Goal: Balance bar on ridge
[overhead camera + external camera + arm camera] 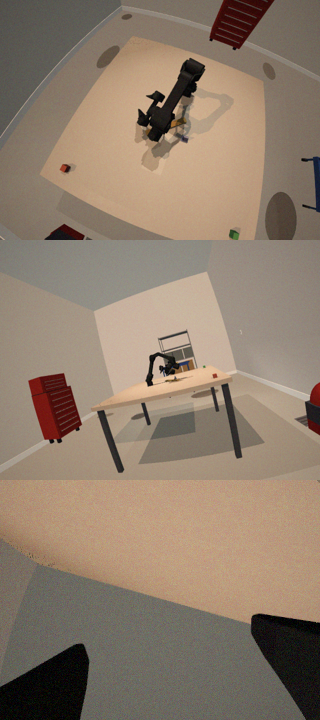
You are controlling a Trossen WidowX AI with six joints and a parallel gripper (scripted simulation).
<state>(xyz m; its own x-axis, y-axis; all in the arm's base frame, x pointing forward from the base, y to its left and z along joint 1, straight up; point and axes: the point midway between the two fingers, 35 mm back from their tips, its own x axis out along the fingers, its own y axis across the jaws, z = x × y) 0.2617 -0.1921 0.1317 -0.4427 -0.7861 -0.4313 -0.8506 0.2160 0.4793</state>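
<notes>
My gripper tip is 40 mm short of the long yellow bar, 170 mm to the right of it and 110 mm above it. The rest, counted from my gripper tip: red cube: 490 mm ahead, 280 mm to the right, 100 mm below; then green cube: 490 mm ahead, 720 mm to the left, 100 mm below.
</notes>
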